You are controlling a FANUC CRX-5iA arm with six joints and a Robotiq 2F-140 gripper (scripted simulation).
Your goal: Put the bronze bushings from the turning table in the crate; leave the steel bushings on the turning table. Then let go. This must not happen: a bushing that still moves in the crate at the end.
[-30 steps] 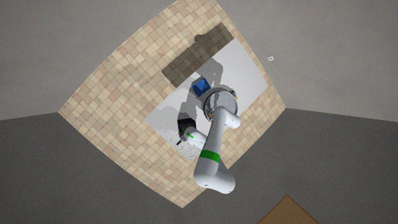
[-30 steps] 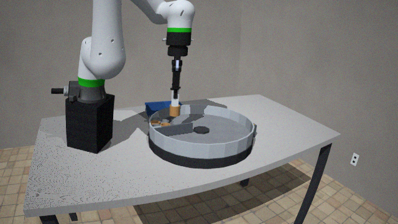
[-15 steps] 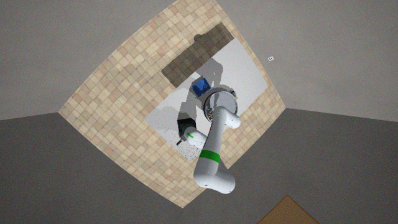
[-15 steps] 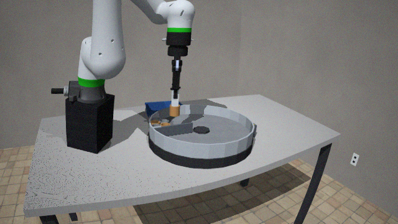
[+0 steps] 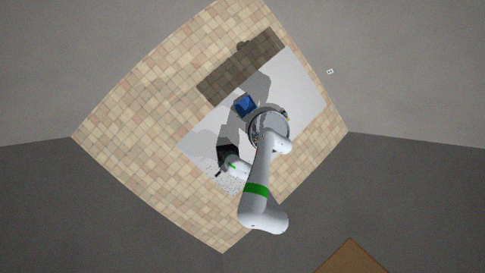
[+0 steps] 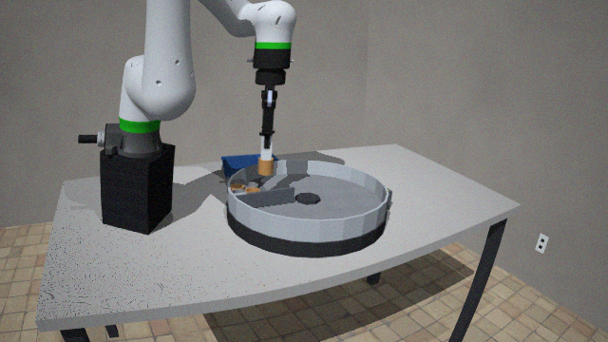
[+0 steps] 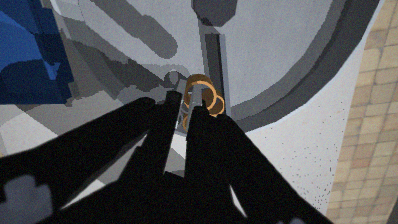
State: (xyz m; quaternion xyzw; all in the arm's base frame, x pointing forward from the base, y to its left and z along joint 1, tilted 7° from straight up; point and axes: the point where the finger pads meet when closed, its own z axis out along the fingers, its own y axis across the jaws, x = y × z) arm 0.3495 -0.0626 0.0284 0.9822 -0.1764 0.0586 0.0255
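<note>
My hand is 300 mm to the right of the blue crate, 160 mm above it and 70 mm short of it. Also, from my hand: grey turning table 140 mm below, 120 mm ahead, 50 mm to the right.
</note>
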